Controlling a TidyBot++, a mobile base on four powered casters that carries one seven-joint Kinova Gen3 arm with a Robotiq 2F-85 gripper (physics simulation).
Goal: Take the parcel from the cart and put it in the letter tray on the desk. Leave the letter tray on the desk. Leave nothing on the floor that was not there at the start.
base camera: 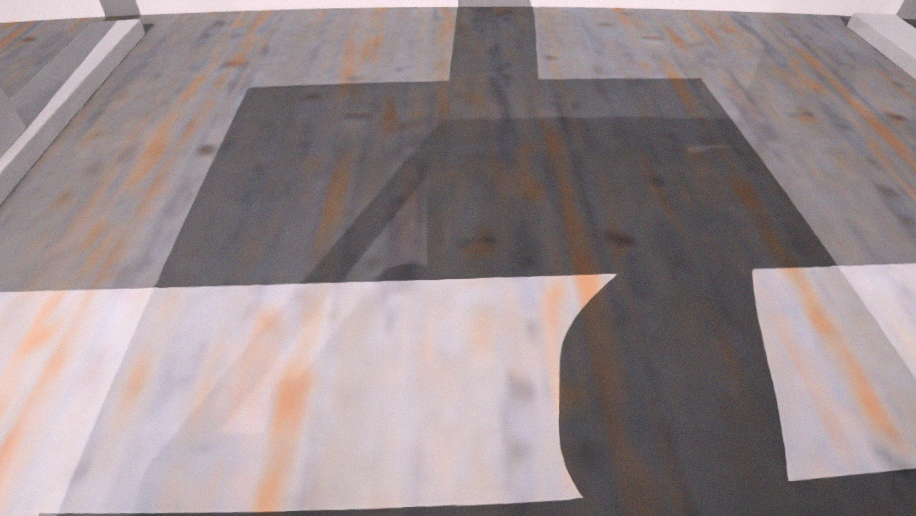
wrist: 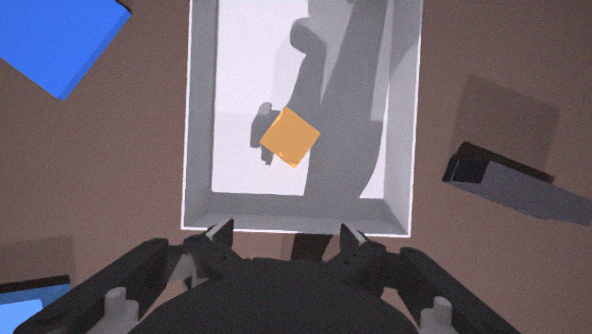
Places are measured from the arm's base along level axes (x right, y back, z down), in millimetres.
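Pixels of known places: gripper, fingertip midpoint: point(wrist: 287, 233).
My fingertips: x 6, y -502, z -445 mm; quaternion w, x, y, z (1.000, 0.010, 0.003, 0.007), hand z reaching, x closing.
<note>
For each thing: its middle in the pictures, then the offset to it from my fingertips. "spot": a spot on its surface instead. Level surfaces: height alone.
- orange box at the middle of its body: point(wrist: 290, 140) dx +0, dy -85, dz +91 mm
- white letter tray at the middle of its body: point(wrist: 302, 91) dx +14, dy -148, dz +90 mm
- brown desk top at its surface level: dz +121 mm
- blue block at the middle of its body: point(wrist: 26, 4) dx -351, dy -253, dz +117 mm
- light blue thing at a spot on its surface: point(wrist: 25, 307) spot: dx -311, dy +127, dz +91 mm
- black object at the middle of its body: point(wrist: 514, 191) dx +299, dy -30, dz +94 mm
- wood-patterned floor at its surface level: dz +841 mm
The parcel, an orange box point(wrist: 290, 137), lies inside the white letter tray point(wrist: 298, 223) in the wrist view, on the tray's floor and turned at an angle to its walls. It is apart from the side walls. The tray stands on the brown desk top point(wrist: 145, 165). My gripper point(wrist: 287, 233) is open and empty. It is above the tray's near wall in the wrist view, with the parcel beyond the fingertips. The parcel, the tray and the gripper do not show in the base camera view.
A blue block point(wrist: 60, 40) lies left of the tray, and a light blue thing point(wrist: 25, 307) shows at the lower left. A dark grey and black object point(wrist: 520, 187) lies right of the tray. In the base camera view, pale beams point(base camera: 76, 105) point(base camera: 887, 44) stand on the wood-patterned floor point(base camera: 384, 384).
</note>
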